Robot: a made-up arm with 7 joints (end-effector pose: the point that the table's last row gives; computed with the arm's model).
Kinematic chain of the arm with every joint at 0, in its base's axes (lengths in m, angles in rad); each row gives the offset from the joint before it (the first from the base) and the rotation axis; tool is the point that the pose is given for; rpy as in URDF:
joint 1: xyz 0 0 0.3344 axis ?
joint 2: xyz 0 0 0 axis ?
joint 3: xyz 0 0 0.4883 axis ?
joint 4: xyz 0.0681 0 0 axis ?
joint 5: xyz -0.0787 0 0.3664 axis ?
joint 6: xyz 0 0 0 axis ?
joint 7: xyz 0.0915 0 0 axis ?
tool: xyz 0 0 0 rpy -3.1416 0 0
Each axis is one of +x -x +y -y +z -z.
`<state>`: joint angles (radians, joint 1 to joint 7).
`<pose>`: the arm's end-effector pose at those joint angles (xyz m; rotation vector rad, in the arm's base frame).
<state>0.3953 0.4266 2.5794 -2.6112 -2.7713 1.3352 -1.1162</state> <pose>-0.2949 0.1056 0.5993 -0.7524 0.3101 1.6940</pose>
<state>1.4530 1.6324 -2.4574 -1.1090 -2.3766 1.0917 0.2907</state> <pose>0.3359 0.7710 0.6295 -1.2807 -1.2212 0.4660</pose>
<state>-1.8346 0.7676 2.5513 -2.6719 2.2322 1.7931 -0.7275</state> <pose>0.2220 0.0594 0.6012 -0.7751 0.0104 0.3291</pose>
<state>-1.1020 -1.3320 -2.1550 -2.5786 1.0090 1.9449 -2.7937</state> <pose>-0.3717 0.0471 0.1394 0.7305 -0.7314 1.7232</pose>
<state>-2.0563 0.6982 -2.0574 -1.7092 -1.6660 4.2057 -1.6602</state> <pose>-0.4115 -0.0499 0.8184 -2.3109 -0.6572 1.3403</pose>
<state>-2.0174 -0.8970 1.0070 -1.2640 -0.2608 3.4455 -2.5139</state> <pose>0.4793 0.3037 0.9279 -0.2880 0.8585 -0.9267</pose>
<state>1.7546 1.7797 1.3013 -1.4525 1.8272 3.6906 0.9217</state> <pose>-0.4360 0.4639 0.0437 2.0634 -1.2521 -0.5710</pose>
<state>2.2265 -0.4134 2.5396 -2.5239 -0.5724 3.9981 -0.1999</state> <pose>0.1140 -0.4251 0.5063 2.1860 -0.5736 0.8003</pose>
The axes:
joint 1: +z
joint 2: +y
joint 3: +z
joint 4: -y
joint 5: +z
joint 6: -y
joint 7: -z

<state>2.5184 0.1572 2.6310 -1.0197 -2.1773 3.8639 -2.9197</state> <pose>0.0918 -0.1907 1.0546 -1.2661 1.2346 -2.1754</pose>
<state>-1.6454 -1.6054 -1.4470 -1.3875 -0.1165 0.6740 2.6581</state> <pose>-0.4363 0.6087 0.3660 1.4312 0.9150 0.0890</pose>
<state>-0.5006 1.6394 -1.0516 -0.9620 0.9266 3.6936 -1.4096</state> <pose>0.5503 -0.5912 0.2079 1.4627 0.4013 0.1325</pose>
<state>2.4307 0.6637 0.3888 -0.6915 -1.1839 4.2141 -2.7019</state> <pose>-0.5161 0.3063 0.8489 -0.8070 -0.9403 2.5034</pose>
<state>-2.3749 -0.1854 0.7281 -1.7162 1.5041 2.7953 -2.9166</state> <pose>-0.0482 -0.3951 0.9155 1.6370 0.1700 0.2322</pose>
